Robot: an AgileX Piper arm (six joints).
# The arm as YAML. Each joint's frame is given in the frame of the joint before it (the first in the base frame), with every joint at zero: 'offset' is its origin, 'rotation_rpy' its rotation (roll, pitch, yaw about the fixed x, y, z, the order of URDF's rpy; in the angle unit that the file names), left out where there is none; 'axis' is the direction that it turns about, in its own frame. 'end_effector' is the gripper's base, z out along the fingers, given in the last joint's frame.
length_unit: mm
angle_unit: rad
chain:
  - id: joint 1
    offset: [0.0, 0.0, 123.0]
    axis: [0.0, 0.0, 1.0]
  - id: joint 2
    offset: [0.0, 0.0, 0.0]
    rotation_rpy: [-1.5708, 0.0, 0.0]
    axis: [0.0, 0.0, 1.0]
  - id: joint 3
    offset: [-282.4, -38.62, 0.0]
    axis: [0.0, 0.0, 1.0]
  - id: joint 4
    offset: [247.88, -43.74, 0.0]
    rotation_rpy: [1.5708, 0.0, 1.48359]
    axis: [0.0, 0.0, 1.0]
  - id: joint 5
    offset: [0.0, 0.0, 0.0]
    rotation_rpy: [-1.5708, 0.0, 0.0]
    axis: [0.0, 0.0, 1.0]
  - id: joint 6
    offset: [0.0, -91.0, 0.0]
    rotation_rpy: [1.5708, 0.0, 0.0]
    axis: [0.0, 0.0, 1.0]
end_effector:
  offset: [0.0, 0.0, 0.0]
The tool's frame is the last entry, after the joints.
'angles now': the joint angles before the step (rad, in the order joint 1, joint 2, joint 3, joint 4, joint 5, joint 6). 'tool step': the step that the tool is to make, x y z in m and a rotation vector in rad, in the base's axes. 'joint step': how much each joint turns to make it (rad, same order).
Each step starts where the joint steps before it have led.
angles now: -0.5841 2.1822 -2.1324 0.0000 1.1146 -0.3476
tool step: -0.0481 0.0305 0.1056 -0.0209 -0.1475 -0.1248
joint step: 0.0001 -0.2254 -0.0259 -0.0130 0.1174 0.1440
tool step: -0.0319 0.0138 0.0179 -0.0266 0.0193 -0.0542
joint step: -0.0022 -0.1304 0.1240 -0.0603 0.0095 0.0423
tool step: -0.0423 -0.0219 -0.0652 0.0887 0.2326 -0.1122
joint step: -0.0953 -0.0648 0.3192 -0.0707 -0.0138 0.0080
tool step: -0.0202 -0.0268 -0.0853 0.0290 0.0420 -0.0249
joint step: -0.0932 0.0368 0.2833 0.0001 -0.2762 -0.0314
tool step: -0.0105 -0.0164 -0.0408 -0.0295 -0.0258 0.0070
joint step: -0.0545 0.0433 0.1112 0.0019 -0.1998 -0.0383
